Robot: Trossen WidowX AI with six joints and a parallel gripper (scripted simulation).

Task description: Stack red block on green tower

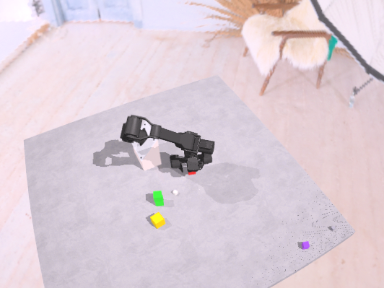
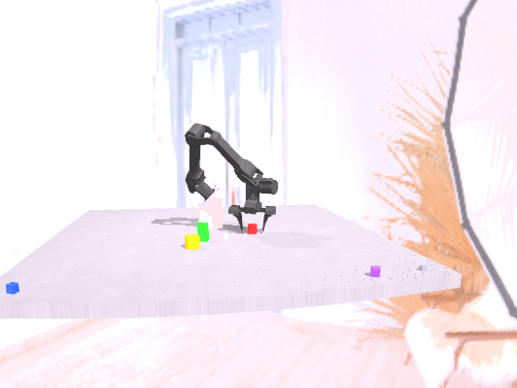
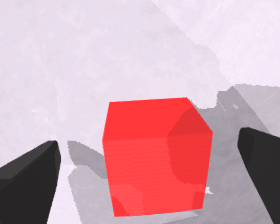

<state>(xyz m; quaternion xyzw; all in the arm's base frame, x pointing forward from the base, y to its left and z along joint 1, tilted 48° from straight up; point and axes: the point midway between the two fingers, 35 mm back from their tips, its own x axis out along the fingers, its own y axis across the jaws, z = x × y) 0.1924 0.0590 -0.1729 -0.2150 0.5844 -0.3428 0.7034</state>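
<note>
Now: gripper tip 90 mm short of the white cube and 120 mm to the left of it. Also, from my gripper tip: red block (10 mm above); then yellow block (200 mm ahead, 240 mm to the right, 10 mm above); then purple cube (570 mm ahead, 270 mm to the left).
</note>
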